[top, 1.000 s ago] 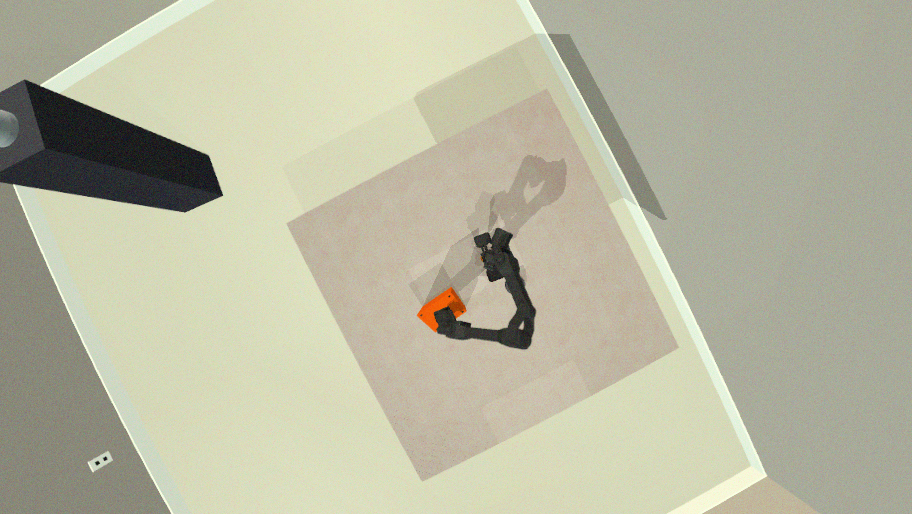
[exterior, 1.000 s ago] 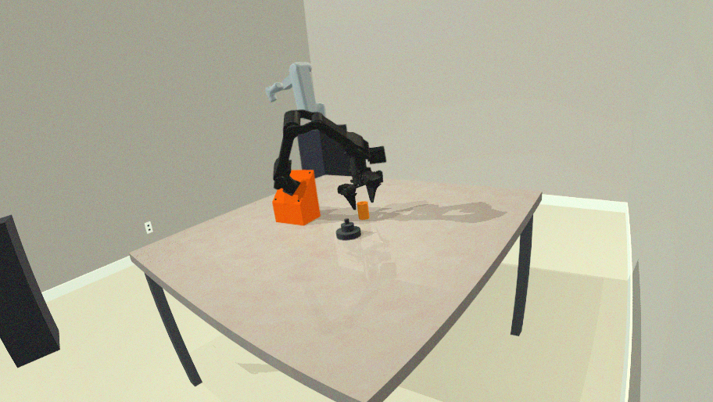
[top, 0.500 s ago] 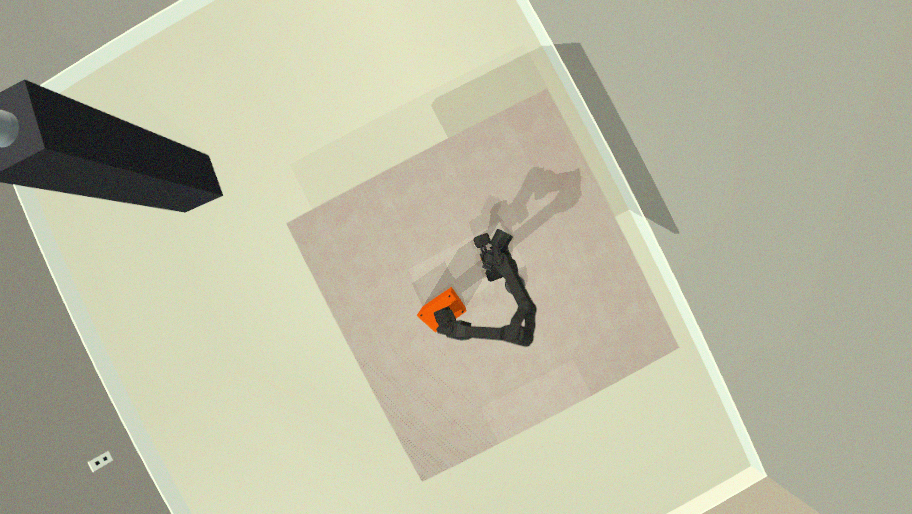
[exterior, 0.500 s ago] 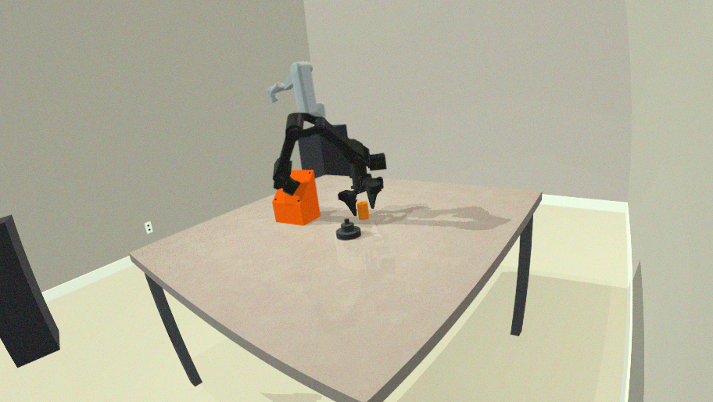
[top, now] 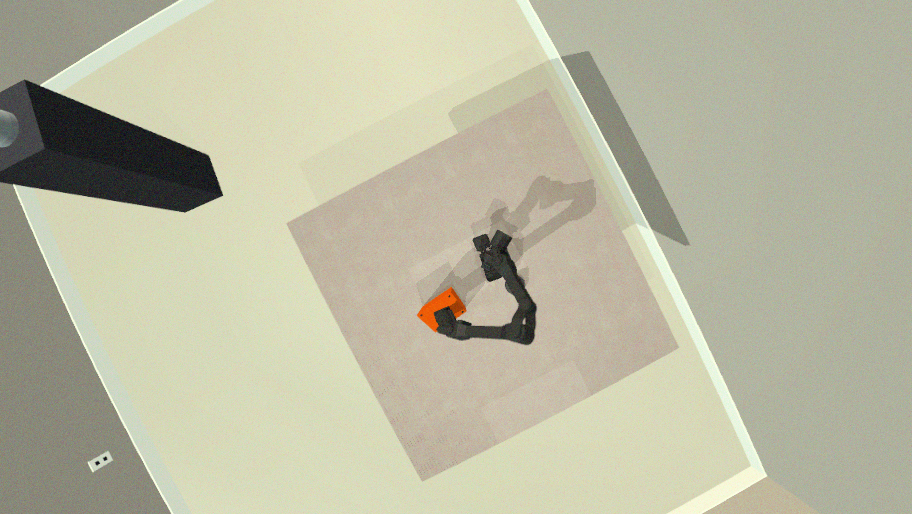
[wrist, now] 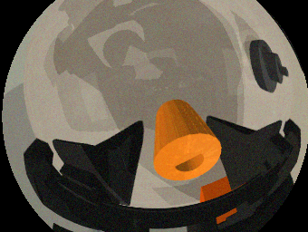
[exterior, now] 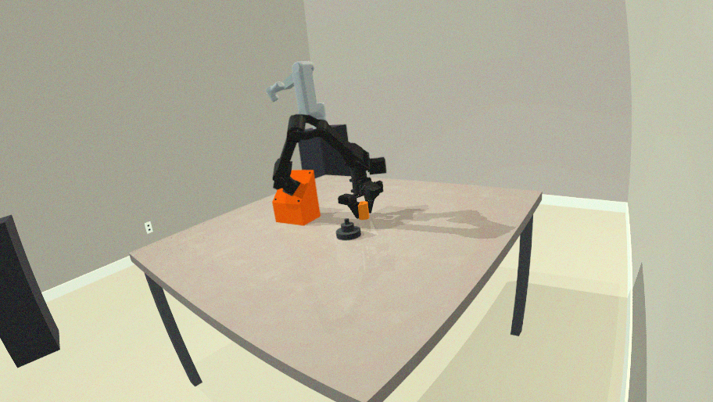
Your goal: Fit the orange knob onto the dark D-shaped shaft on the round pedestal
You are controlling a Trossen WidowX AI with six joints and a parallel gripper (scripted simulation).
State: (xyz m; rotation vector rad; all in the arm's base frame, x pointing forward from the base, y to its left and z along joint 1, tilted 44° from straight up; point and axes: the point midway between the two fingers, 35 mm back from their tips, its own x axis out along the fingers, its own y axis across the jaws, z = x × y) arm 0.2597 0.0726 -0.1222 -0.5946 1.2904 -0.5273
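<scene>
My gripper tip is 16 cm to the left of the dark round pedestal, 7 cm short of it and 2 cm below it. Round my gripper tip: orange knob (2 cm above).
</scene>
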